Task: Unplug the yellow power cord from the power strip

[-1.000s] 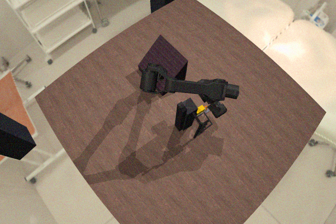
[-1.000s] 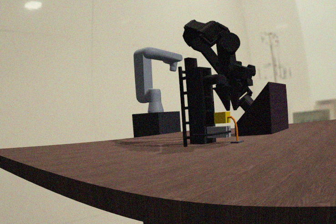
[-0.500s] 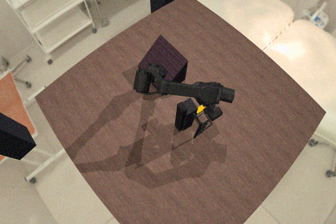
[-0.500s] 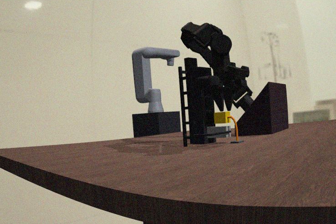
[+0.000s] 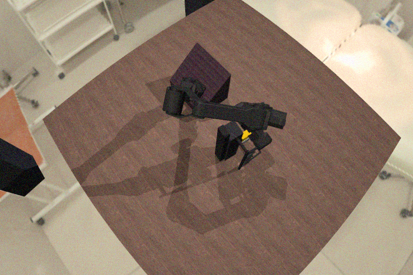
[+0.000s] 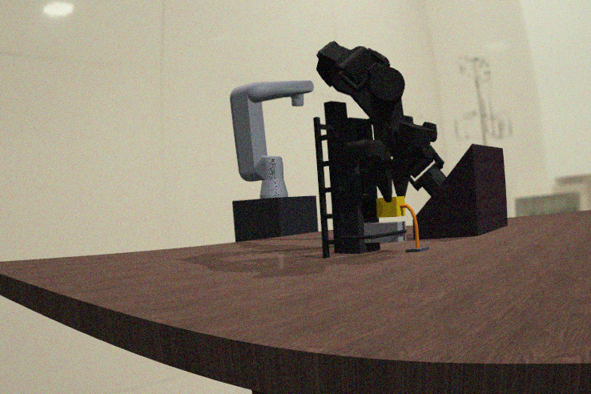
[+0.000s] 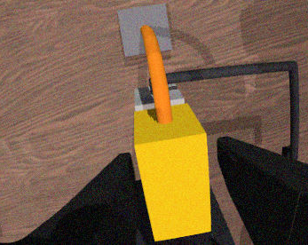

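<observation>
My gripper tip is 30 mm to the left of the yellow plug. The rest, counted from my gripper tip: grey pad (80 mm below, 40 mm to the left, 10 mm ahead).
</observation>
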